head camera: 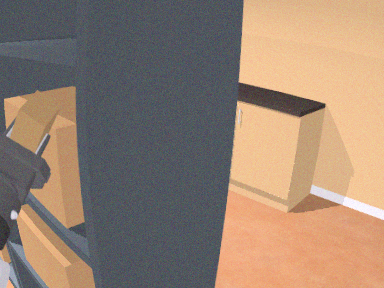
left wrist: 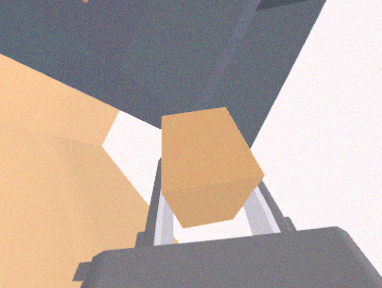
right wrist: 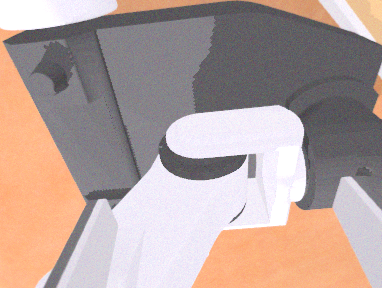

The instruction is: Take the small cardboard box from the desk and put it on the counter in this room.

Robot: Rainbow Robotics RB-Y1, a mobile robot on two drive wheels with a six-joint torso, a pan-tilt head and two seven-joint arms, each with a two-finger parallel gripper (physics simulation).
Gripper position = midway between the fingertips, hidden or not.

my left gripper: head camera 32,128; left wrist 201,160; not seen in the right wrist view (out of frame)
my right gripper: right wrist 221,202; not seen in the head camera view (out of frame); not seen in the left wrist view (out of frame)
small cardboard box: head camera; left wrist; not seen in the right wrist view (out of frame)
same spot on small cardboard box: (head camera: pixel 35 118) = (left wrist: pixel 205 224)
